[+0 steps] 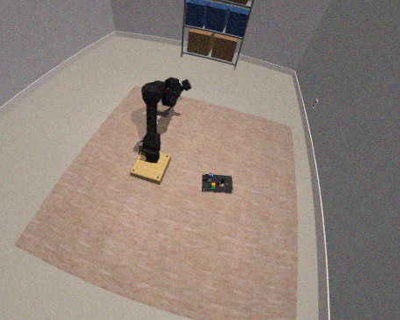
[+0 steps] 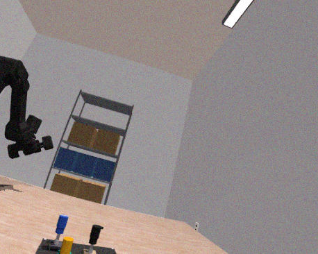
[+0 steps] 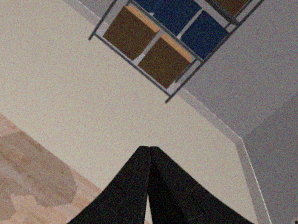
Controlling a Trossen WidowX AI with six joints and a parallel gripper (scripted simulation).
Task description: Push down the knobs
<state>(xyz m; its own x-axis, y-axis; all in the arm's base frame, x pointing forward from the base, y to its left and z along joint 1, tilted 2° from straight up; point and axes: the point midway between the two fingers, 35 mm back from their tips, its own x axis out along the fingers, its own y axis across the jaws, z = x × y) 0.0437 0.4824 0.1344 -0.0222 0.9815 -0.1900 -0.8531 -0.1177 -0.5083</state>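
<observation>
Now: the blue knob 58 cm to the right of my gripper tip, 28 cm ahead of it and 11 cm below it. Also, from my gripper tip: black knob (60 cm to the right, 35 cm ahead, 12 cm below).
</observation>
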